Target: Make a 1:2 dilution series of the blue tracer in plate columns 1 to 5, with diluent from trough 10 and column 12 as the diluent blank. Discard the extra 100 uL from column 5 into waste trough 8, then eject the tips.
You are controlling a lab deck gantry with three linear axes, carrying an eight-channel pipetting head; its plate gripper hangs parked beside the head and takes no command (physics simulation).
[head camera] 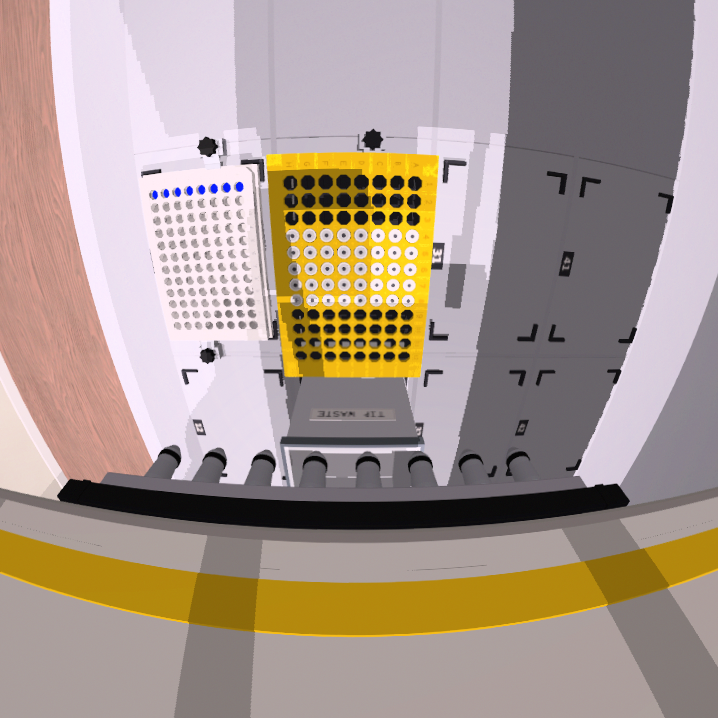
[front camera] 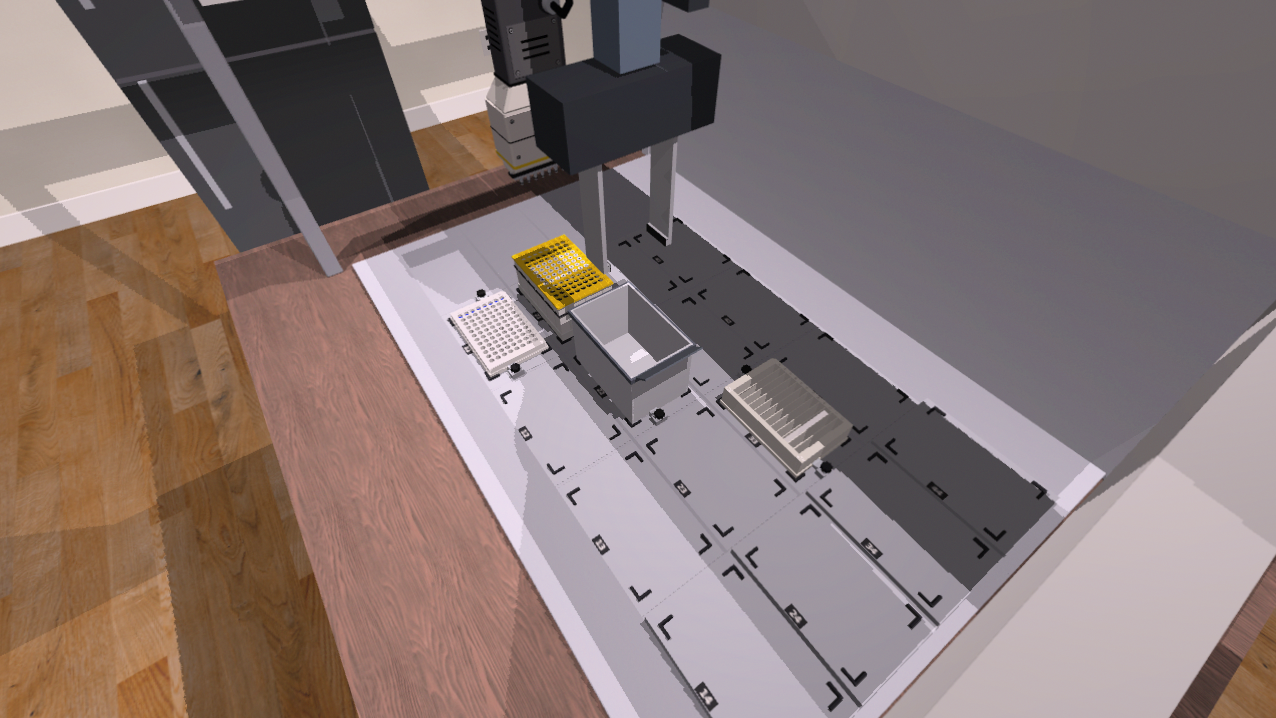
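The white well plate (front camera: 497, 332) (head camera: 259, 281) has blue liquid in its end column; its other wells look pale. The yellow tip rack (front camera: 586, 297) (head camera: 354, 368) stands beside it, with white tips in several middle columns and dark empty holes at both ends. The pale trough block (front camera: 810, 452) stands farther right in the front view; its liquids cannot be told. The pipetting head (front camera: 526, 133) is high beyond the rack; its eight nozzles (head camera: 367, 468) look bare, without tips. My parked plate gripper (front camera: 631, 251) hangs beside the head, fingers wide apart and empty, and looks open.
The grey tip waste box (front camera: 655, 388) (head camera: 354, 395) stands between the tip rack and the trough block, its open top facing up. Black locating knobs (front camera: 658, 414) (head camera: 207, 146) stand beside the labware. A grey diagonal post (front camera: 267, 142) rises at the deck's far left corner.
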